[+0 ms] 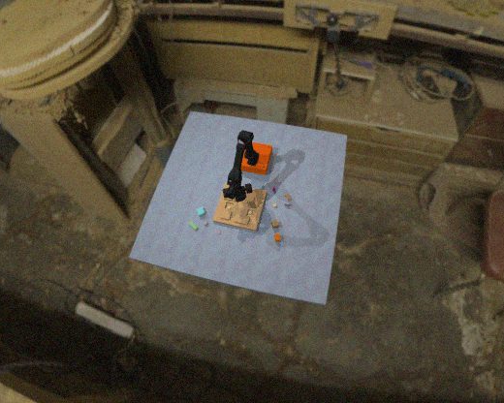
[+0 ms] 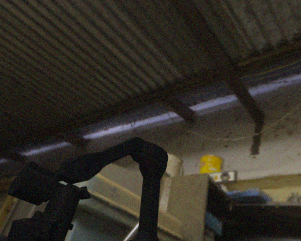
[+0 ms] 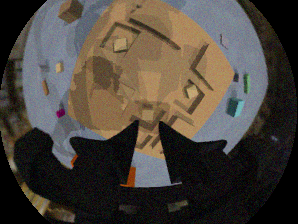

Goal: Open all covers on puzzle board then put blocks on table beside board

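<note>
Now: the tan puzzle board 5 cm ahead of my gripper tip, 3 cm below it and 1 cm to the left of it. Round my gripper tip: magenta piece (19 cm to the left, 16 cm behind, 4 cm below); brown block (29 cm to the left, 8 cm ahead, 3 cm below); cyan block (20 cm to the right, 19 cm ahead, 3 cm below).
</note>
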